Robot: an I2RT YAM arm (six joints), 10 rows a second.
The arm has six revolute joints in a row. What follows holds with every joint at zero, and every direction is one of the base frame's. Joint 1 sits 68 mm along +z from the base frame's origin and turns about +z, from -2.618 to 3.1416 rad. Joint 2 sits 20 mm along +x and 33.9 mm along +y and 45.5 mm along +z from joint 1 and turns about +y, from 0 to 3.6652 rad. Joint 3 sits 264 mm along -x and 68.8 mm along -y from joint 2 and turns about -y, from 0 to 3.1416 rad. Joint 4 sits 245 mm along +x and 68.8 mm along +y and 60 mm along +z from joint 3 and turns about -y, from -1.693 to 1.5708 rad. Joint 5 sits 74 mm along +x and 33.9 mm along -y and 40.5 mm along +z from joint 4 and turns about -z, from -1.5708 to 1.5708 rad. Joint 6 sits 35.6 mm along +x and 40.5 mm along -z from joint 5 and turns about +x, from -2.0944 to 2.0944 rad. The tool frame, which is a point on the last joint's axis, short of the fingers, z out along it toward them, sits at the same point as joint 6; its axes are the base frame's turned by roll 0, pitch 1.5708 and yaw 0 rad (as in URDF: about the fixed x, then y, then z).
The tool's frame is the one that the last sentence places.
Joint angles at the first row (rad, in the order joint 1, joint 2, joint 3, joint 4, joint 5, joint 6):
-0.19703 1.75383 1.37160 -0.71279 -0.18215 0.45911
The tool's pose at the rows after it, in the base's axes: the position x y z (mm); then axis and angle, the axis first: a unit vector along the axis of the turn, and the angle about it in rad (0 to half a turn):
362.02 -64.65 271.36 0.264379 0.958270 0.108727 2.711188
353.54 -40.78 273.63 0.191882 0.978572 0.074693 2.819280
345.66 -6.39 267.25 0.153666 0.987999 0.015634 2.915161
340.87 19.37 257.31 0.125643 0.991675 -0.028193 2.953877
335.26 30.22 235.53 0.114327 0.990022 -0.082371 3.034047
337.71 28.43 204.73 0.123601 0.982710 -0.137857 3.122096
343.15 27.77 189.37 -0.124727 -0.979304 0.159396 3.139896
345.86 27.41 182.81 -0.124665 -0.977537 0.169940 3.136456
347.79 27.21 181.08 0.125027 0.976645 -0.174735 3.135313
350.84 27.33 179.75 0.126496 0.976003 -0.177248 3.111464
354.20 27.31 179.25 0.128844 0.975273 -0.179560 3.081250
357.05 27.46 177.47 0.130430 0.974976 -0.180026 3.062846
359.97 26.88 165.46 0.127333 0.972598 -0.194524 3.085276
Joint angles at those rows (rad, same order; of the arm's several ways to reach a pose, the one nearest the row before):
-0.19360 1.75344 1.49901 -0.86539 -0.17529 0.38510
-0.12723 1.75309 1.52801 -1.01224 -0.12417 0.28095
-0.01850 1.75612 1.52000 -1.10609 -0.00019 0.29011
0.06620 1.76260 1.49250 -1.12667 0.09060 0.31034
0.10929 1.79311 1.44675 -1.15531 0.18444 0.33284
0.11235 1.86788 1.41582 -1.16597 0.27333 0.36908
0.11233 1.91479 1.41354 -1.14958 0.31033 0.37822
0.11236 1.93504 1.41316 -1.13812 0.33017 0.38092
0.11234 1.94038 1.41320 -1.12403 0.34237 0.38090
0.11273 1.94419 1.41315 -1.09806 0.35306 0.38090
0.11272 1.94570 1.41315 -1.06792 0.36488 0.38089
0.11273 1.95107 1.41318 -1.04467 0.37022 0.38091
0.11236 1.98730 1.41317 -1.03780 0.39349 0.38092

